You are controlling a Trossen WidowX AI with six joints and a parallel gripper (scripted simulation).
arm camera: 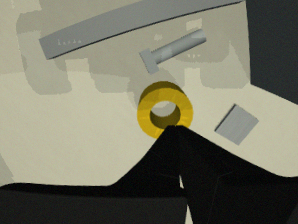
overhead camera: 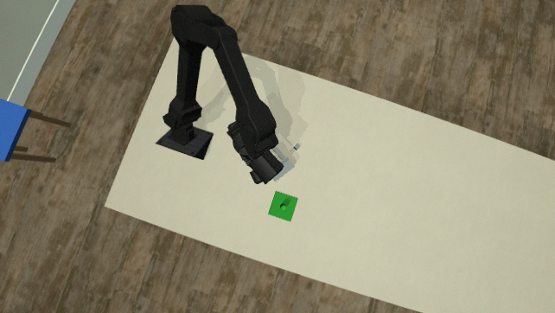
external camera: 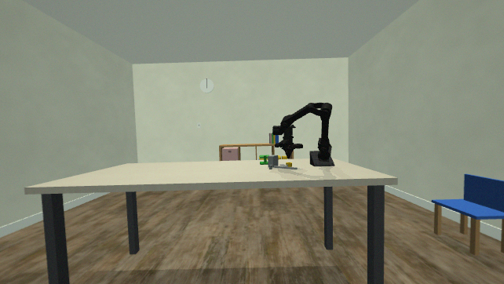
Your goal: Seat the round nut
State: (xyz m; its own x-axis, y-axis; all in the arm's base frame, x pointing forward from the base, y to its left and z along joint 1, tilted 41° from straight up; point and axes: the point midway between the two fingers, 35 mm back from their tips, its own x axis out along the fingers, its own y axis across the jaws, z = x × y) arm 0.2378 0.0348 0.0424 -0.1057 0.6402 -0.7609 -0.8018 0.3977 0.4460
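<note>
Right now my hand is 2 cm short of the grey bolt, 3 cm to the right of it and 8 cm above it. From my hand the other things lie so: grey block: 10 cm ahead, 5 cm below; then curved grey strip: 2 cm ahead, 7 cm to the left, 8 cm below; then small grey square piece: 4 cm ahead, 6 cm to the right, 9 cm below.
</note>
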